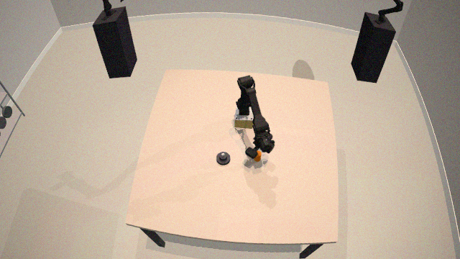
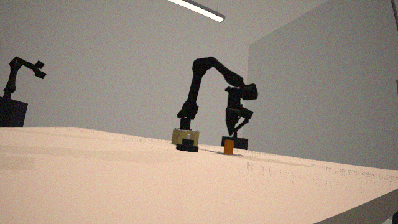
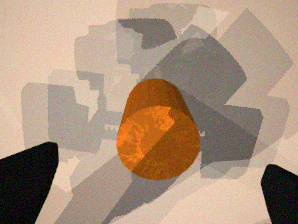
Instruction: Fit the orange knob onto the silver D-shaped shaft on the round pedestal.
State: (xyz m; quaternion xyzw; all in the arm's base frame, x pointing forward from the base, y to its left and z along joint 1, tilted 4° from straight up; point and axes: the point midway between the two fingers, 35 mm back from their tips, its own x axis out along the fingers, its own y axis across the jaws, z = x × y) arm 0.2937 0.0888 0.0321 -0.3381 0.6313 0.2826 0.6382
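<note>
Right now my gripper tip is 40 mm above the orange knob. The rest, counted from my gripper tip: round pedestal (200 mm to the right, 50 mm below).
</note>
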